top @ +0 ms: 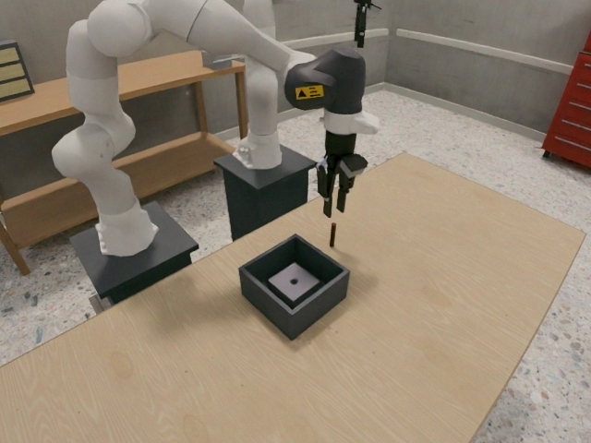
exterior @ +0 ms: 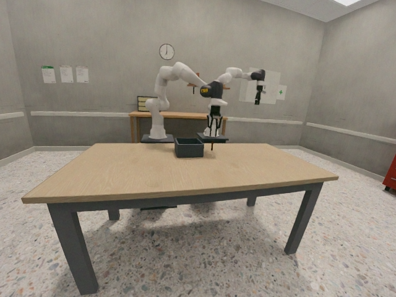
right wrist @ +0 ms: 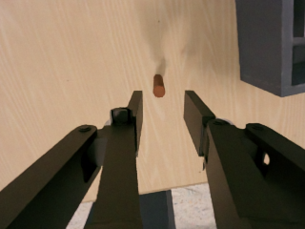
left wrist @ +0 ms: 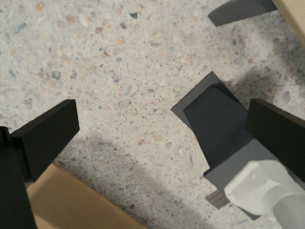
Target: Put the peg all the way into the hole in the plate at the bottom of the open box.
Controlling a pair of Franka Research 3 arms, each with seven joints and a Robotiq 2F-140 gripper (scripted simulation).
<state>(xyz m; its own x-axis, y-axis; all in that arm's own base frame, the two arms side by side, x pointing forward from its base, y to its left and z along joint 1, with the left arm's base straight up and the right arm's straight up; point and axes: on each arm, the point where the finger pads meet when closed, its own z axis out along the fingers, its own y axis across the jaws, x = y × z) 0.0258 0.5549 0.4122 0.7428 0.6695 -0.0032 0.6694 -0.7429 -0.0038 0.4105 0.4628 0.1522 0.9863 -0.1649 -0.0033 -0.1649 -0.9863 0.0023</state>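
Observation:
Now: right hand 11 cm above the brown peg. Also, from my right hand: dark grey box: 3 cm ahead, 22 cm to the right, 13 cm below; grey plate: 3 cm ahead, 22 cm to the right, 11 cm below.

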